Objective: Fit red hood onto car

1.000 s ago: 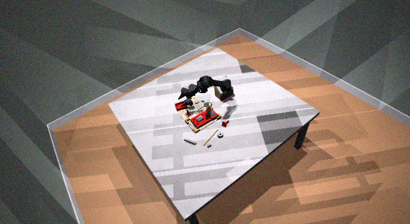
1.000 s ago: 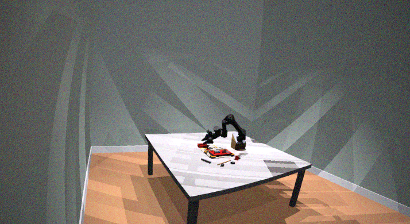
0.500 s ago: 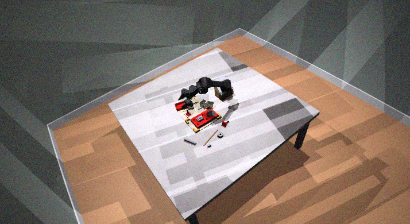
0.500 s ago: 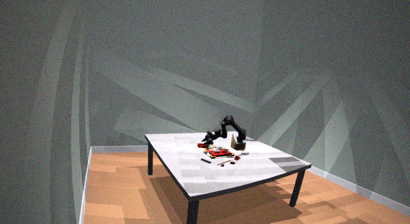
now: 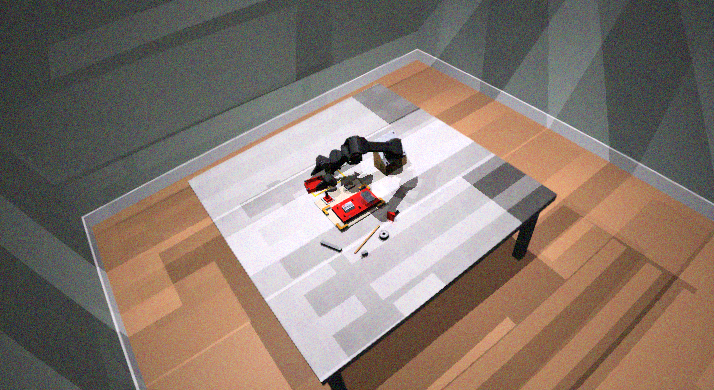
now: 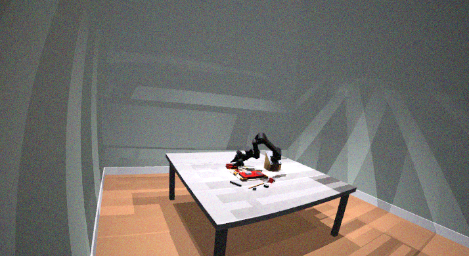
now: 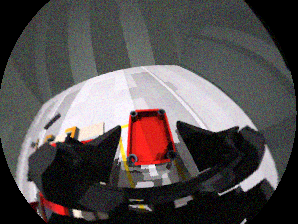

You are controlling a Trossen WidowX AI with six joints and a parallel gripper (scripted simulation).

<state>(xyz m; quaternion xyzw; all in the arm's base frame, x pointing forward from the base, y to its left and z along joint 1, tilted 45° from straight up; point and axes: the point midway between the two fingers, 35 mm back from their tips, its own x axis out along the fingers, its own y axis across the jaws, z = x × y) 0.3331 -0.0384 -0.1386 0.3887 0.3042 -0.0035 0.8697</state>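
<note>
The red hood is 10 mm behind my gripper tip and 20 mm below it. Also, from my gripper tip: grey engine block: 40 mm behind, 250 mm to the left, 10 mm below; grey bar: 130 mm ahead, 360 mm to the left, 30 mm below; wooden stick: 20 mm behind, 420 mm to the left, 30 mm below.
</note>
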